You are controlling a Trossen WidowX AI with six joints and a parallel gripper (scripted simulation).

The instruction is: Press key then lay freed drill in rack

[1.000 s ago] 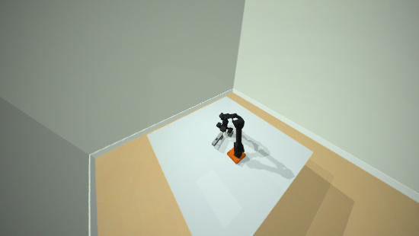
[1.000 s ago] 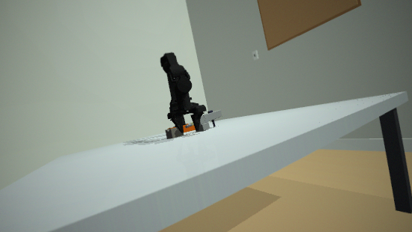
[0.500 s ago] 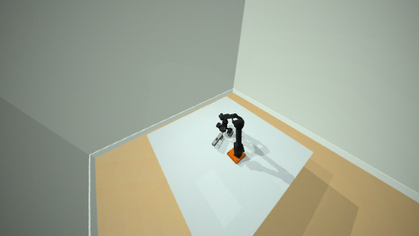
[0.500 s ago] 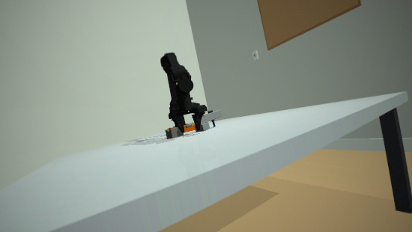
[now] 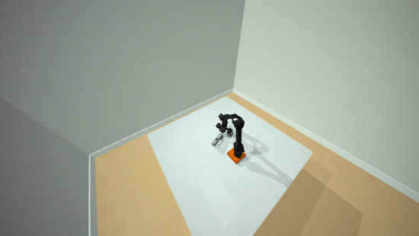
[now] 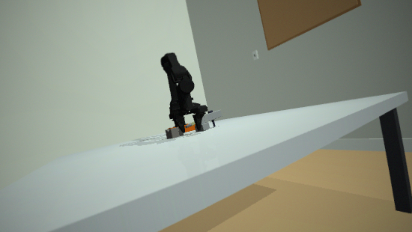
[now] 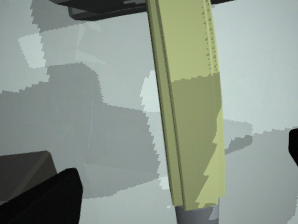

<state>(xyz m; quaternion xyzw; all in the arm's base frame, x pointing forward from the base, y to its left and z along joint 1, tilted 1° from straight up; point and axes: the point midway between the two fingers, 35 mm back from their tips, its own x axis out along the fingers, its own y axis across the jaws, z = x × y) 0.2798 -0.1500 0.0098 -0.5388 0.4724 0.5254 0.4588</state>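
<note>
Now: the drill 4 cm to the left of my gripper tip, 4 cm above it and 1 cm behind it. Round my gripper tip: rack (8 cm behind, 4 cm to the right, 1 cm above).
</note>
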